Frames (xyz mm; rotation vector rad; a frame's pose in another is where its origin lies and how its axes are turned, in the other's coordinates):
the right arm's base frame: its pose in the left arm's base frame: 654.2 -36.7 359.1 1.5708 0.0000 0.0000
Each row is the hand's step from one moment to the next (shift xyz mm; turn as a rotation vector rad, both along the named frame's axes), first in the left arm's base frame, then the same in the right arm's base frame.
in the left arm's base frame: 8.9 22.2 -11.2 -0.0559 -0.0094 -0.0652
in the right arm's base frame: 8.9 -11.2 -22.2 -0.0559 -0.0652 0.0094
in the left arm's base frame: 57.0 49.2 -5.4 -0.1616 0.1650 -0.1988
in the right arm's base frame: 57.0 -5.4 -49.2 -0.1616 -0.1988 -0.1650
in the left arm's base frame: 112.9 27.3 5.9 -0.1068 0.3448 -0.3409
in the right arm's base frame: 112.9 5.9 -27.3 -0.1068 -0.3409 -0.3448
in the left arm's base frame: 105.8 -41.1 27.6 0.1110 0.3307 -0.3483
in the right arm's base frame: 105.8 27.6 41.1 0.1110 -0.3483 -0.3307
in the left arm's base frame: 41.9 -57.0 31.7 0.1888 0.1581 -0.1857
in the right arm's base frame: 41.9 31.7 57.0 0.1888 -0.1857 -0.1581
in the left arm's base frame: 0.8 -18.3 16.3 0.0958 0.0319 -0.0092
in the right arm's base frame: 0.8 16.3 18.3 0.0958 -0.0092 -0.0319
